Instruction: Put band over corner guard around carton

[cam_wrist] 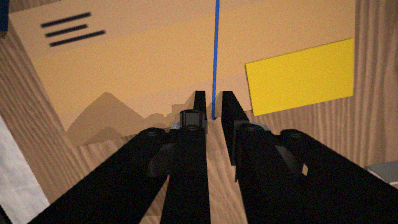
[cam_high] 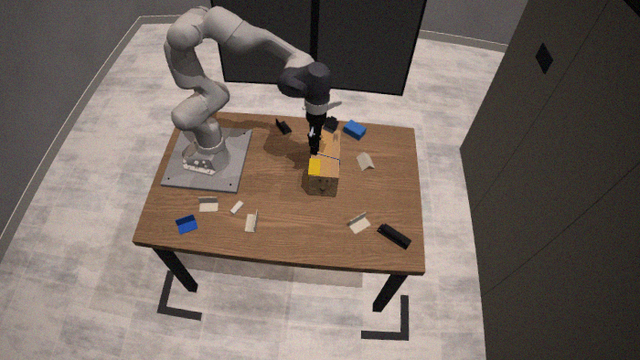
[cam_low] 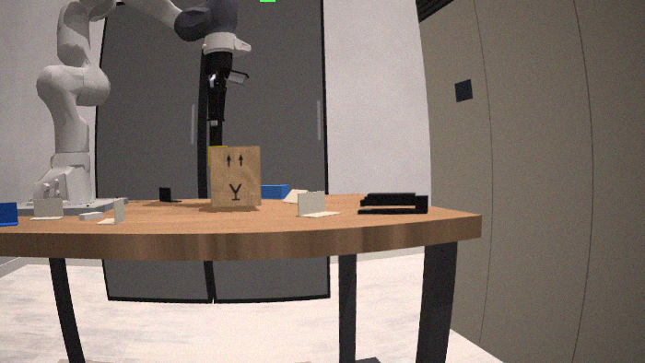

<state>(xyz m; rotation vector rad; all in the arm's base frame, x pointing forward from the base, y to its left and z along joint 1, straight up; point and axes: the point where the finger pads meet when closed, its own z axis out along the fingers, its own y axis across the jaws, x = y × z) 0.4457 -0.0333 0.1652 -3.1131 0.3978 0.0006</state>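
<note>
Now: hand 70 mm to the left of the yellow corner guard and 50 mm above it. Round my hand: brown carton (110 mm below, 50 mm ahead, 10 mm to the left); black bracket (250 mm to the left, 170 mm below, 170 mm behind); blue block (260 mm to the left, 180 mm ahead, 160 mm below).
</note>
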